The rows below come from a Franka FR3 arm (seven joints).
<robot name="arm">
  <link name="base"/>
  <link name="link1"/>
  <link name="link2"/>
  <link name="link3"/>
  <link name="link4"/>
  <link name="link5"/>
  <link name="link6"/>
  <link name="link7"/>
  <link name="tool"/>
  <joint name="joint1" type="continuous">
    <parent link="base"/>
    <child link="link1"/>
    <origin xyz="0 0 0.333" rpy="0 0 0"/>
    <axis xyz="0 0 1"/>
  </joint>
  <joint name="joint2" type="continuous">
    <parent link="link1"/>
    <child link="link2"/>
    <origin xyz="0 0 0" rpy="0 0 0"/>
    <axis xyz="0 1 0"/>
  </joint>
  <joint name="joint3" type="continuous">
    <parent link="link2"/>
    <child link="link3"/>
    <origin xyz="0 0 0.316" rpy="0 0 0"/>
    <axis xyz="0 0 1"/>
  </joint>
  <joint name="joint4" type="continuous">
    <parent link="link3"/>
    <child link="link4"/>
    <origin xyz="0.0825 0 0" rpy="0 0 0"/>
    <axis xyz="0 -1 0"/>
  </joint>
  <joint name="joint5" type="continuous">
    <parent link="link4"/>
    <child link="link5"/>
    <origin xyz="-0.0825 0 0.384" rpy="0 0 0"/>
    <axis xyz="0 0 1"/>
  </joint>
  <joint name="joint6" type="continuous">
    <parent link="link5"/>
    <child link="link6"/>
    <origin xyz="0 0 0" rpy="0 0 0"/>
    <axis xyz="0 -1 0"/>
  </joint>
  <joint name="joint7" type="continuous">
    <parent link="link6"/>
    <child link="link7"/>
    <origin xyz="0.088 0 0" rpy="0 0 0"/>
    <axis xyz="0 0 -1"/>
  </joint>
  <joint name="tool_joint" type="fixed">
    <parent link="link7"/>
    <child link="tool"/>
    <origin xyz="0 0 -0.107" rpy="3.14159 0 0"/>
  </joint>
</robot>
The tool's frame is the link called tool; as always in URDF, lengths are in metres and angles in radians. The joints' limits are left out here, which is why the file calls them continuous.
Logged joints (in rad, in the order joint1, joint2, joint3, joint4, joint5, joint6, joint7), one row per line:
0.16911 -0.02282 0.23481 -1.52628 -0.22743 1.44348 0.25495
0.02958 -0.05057 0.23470 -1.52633 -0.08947 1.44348 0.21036
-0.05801 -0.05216 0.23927 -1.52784 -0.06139 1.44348 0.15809
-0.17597 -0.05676 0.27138 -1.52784 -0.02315 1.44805 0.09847
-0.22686 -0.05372 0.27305 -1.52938 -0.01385 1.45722 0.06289
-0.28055 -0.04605 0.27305 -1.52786 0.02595 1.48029 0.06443
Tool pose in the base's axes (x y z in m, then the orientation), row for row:
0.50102 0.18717 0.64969 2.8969 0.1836 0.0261
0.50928 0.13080 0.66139 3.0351 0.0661 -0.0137
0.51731 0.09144 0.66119 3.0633 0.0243 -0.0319
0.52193 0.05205 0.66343 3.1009 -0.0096 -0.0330
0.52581 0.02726 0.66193 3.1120 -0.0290 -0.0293
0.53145 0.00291 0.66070 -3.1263 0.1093 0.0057
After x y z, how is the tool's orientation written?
As a rotation vector, in radians.
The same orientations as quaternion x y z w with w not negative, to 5 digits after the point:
0.99085 0.06280 0.00893 0.11910
0.99836 0.02174 -0.00451 0.05285
0.99915 0.00793 -0.01040 0.03901
0.99973 -0.00310 -0.01064 0.02025
0.99980 -0.00932 -0.00941 0.01466
-0.99937 0.03494 0.00182 0.00669

